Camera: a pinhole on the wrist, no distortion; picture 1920 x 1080 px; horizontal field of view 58.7 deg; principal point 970.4 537.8 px. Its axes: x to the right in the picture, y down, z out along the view. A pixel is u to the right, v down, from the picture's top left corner.
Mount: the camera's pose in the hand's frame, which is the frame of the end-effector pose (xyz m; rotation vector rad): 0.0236 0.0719 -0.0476 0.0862 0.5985 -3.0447
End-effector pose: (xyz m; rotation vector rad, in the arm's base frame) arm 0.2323 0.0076 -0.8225 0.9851 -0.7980 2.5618
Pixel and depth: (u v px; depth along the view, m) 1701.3 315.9 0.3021
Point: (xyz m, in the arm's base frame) 0.4507 -0.1320 -0.7553
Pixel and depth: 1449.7 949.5 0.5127
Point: 0.6341 -0.0243 -0.5945
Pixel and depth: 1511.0 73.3 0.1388
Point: 0.2784 -0.0911 -0.8063
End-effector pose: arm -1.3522 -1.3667 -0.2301 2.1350 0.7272 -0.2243
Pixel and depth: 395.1 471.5 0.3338
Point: -1.2521 -1.5091 -0.4749
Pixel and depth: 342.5 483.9 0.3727
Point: -1.2388 -1.5211 -0.5173
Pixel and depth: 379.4 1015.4 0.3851
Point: -1.3069 -1.4399 -0.5741
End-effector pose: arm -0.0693 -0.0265 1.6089 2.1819 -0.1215 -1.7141
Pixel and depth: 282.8 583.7 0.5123
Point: -0.4490 -0.0634 1.2903
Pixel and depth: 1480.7 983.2 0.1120
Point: -0.1135 -0.0338 1.6136
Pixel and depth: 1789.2 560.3 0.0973
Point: -0.1086 -0.0578 1.6374
